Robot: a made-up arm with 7 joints.
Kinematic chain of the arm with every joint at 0, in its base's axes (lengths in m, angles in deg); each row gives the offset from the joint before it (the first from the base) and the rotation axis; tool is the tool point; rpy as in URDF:
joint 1: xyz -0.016 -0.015 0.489 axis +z
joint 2: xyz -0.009 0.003 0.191 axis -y
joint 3: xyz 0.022 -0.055 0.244 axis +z
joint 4: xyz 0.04 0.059 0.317 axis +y
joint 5: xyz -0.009 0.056 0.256 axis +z
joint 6: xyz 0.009 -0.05 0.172 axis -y
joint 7: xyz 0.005 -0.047 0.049 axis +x
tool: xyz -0.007 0.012 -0.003 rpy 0 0 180
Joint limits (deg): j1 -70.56..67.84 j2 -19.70..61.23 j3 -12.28..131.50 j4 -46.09..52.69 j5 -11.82..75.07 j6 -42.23..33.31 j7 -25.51..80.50
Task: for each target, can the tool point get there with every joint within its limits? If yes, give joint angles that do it. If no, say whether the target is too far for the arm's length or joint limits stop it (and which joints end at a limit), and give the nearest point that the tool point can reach.
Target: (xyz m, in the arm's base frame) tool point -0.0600 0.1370 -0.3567
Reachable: no: joint limits stop it (at a limit: joint 2, joint 3, joint 4, joint 5, joint 6, joint 7) | nearest point -0.2671 0.8525 0.7071 | short by 1.299 m
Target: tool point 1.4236 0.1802 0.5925
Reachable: no: too far | nearest point 0.7138 0.0840 1.2372 | short by 0.964 m
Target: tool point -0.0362 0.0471 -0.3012
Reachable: no: joint limits stop it (at a limit: joint 2, joint 3, joint 4, joint 5, joint 6, joint 7) | nearest point -0.2954 0.8438 0.7071 | short by 1.311 m
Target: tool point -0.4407 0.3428 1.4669
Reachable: yes | joints -7.55 43.18 55.21 41.48 35.01 -2.45 18.51
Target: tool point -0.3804 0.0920 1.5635
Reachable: yes | joints 36.91 13.13 89.09 37.16 12.78 -31.73 3.80
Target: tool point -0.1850 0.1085 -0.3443
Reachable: no: joint limits stop it (at a limit: joint 2, joint 3, joint 4, joint 5, joint 6, joint 7) | nearest point -0.7452 0.5179 0.7071 | short by 1.260 m
